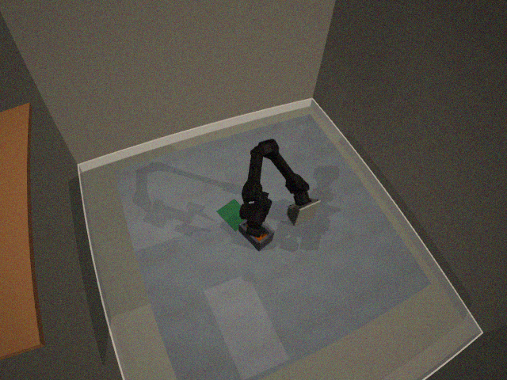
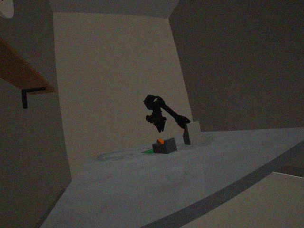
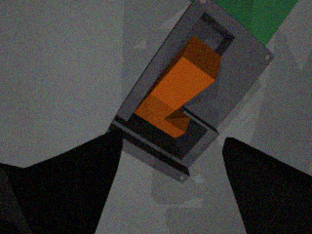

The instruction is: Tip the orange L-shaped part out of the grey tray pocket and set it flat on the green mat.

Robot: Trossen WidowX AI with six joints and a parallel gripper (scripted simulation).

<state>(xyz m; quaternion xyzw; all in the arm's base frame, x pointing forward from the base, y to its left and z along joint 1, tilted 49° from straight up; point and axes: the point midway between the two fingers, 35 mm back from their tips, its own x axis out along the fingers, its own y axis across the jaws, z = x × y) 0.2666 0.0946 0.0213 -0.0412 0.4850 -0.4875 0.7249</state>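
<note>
My gripper tip is 1 cm past the orange L-shaped part and 10 cm above it. The rest, counted from my gripper tip: green mat (4 cm ahead, 17 cm to the right, 16 cm below).
</note>
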